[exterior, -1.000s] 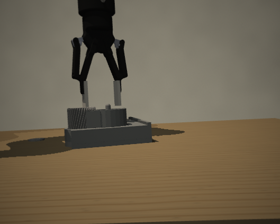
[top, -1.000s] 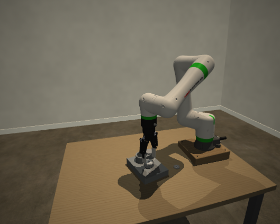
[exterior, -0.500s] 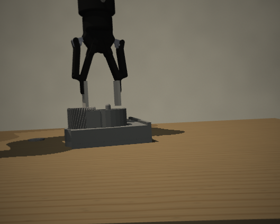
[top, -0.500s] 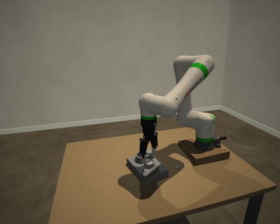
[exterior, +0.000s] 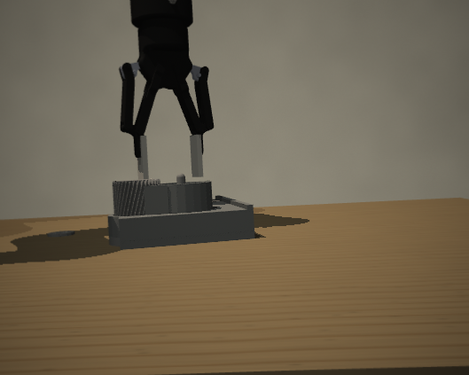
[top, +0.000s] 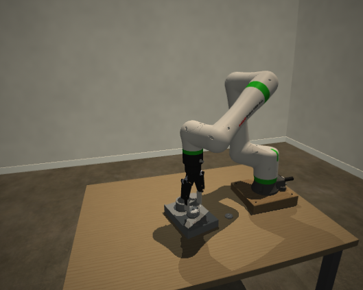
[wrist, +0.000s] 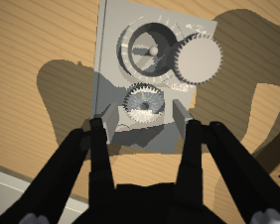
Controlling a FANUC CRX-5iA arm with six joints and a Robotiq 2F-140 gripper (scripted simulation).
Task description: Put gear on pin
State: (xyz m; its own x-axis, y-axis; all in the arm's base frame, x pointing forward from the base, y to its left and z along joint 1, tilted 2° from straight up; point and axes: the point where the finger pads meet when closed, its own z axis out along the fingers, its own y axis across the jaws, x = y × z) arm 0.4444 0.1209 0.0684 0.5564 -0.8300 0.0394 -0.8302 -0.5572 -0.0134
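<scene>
Now: hand 5 cm above the gear.
</scene>
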